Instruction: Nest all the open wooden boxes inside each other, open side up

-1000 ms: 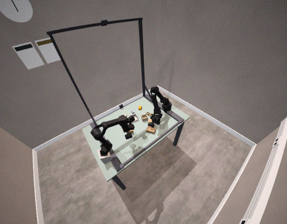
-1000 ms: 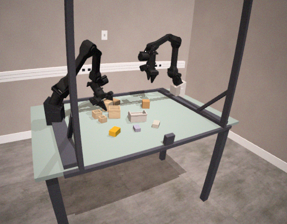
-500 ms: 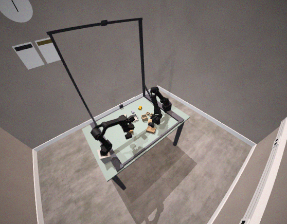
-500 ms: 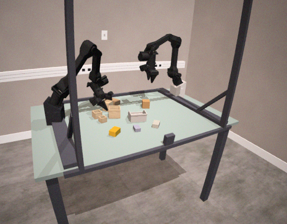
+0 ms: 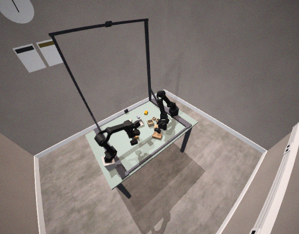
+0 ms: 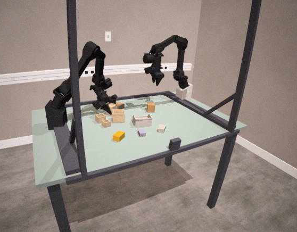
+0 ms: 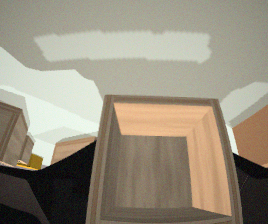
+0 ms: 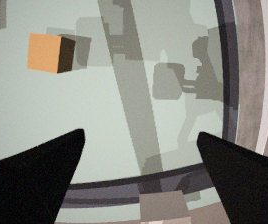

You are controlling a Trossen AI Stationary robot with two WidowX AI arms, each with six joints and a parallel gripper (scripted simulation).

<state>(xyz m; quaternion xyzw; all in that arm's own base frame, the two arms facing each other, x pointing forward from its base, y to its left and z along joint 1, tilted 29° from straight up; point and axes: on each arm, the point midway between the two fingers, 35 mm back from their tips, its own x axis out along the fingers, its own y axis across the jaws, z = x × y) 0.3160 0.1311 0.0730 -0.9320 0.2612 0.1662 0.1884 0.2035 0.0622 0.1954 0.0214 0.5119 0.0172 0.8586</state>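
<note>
Right now my left hand is 80 mm short of the flat brown box, 70 mm to the left of it and 20 mm above it. From my left hand the other things lie so: cream block 340 mm behind, 140 mm to the right, 30 mm below; orange cube 250 mm to the right, 90 mm behind, 10 mm below; purple block 330 mm behind, 30 mm below, 20 mm to the right.
</note>
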